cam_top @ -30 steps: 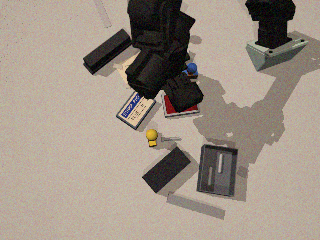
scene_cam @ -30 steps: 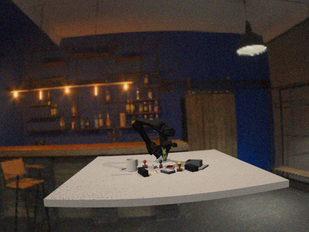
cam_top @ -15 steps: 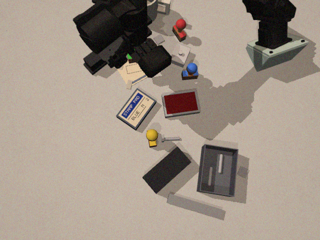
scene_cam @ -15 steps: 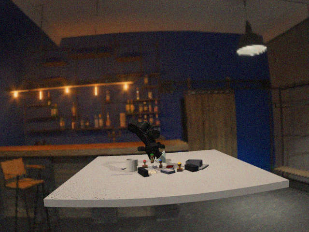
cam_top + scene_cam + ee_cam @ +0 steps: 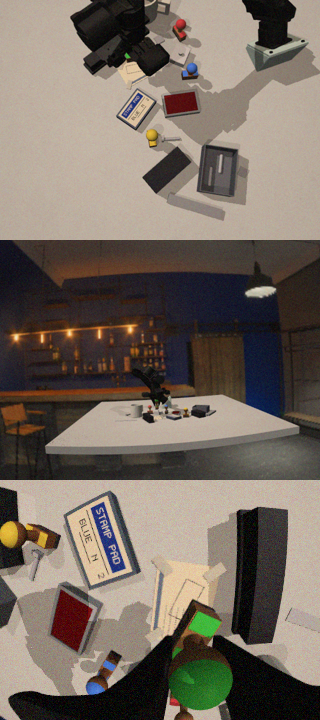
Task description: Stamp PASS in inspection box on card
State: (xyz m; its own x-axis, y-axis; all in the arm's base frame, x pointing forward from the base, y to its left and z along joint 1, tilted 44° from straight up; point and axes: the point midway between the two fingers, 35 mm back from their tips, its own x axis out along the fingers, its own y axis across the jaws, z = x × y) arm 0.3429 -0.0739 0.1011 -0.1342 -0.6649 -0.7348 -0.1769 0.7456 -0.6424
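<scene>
Now: the cream card 10 mm behind my gripper tip and 90 mm below it. Also, from my gripper tip: green-knobbed stamp (right at my gripper tip); blue stamp pad tin (50 mm ahead, 100 mm to the left, 70 mm below); long black block (40 mm ahead, 70 mm to the right, 70 mm below).
</scene>
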